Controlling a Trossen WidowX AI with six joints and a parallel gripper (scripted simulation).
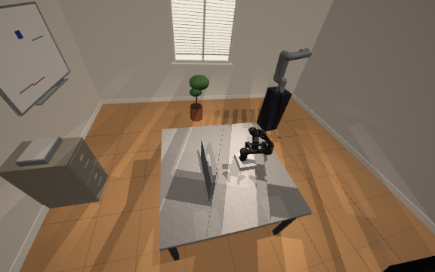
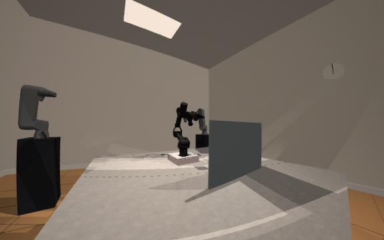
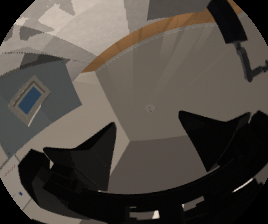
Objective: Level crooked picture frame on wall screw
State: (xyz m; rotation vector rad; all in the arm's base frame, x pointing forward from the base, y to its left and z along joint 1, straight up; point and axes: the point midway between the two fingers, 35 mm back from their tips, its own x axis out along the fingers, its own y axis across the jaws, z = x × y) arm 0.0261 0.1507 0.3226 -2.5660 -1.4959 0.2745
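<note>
Now: the picture frame 38 cm ahead of my gripper tip, 20 cm below it and 13 cm to the right of it. From my gripper tip the other things lie so: grey wall panel: 40 cm ahead, 22 cm below, 11 cm to the right.
</note>
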